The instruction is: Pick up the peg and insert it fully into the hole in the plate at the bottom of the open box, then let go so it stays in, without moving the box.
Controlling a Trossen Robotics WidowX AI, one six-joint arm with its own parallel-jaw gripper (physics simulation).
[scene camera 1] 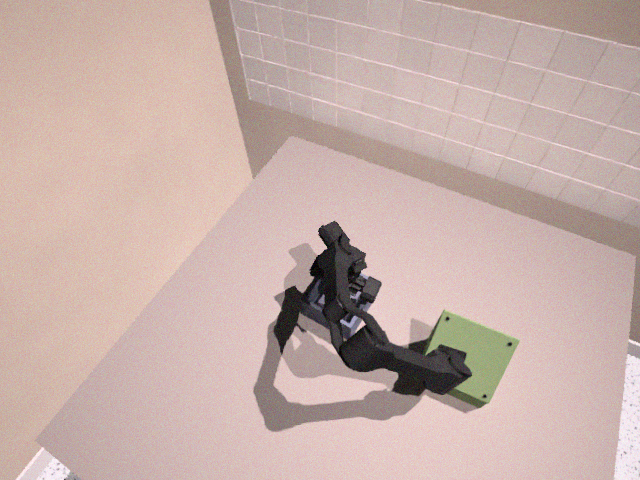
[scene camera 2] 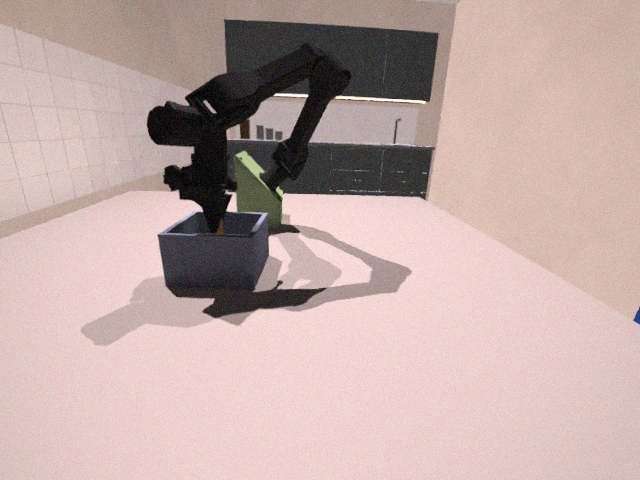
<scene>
In view: the gripper (scene camera 2: 214, 231) and a blue-grey box (scene camera 2: 192, 256).
The blue-grey box is seen too in scene camera 1 (scene camera 1: 309, 301). The gripper also shows in scene camera 1 (scene camera 1: 342, 291).
</scene>
